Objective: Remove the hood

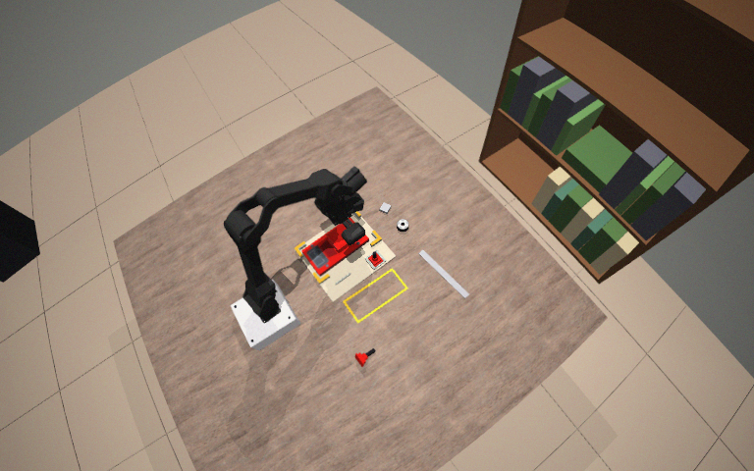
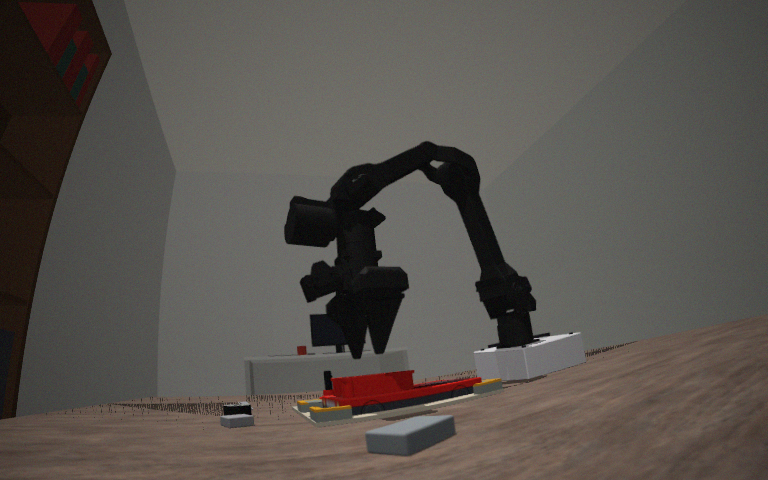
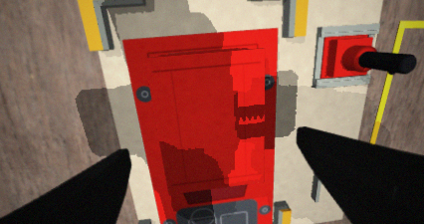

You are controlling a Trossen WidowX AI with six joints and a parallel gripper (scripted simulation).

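My gripper tip is 12 cm to the left of the grey socket, 4 cm above it and 3 cm short of it. Also, from my gripper tip: grey bar: 30 cm to the right, 17 cm ahead, 7 cm below.
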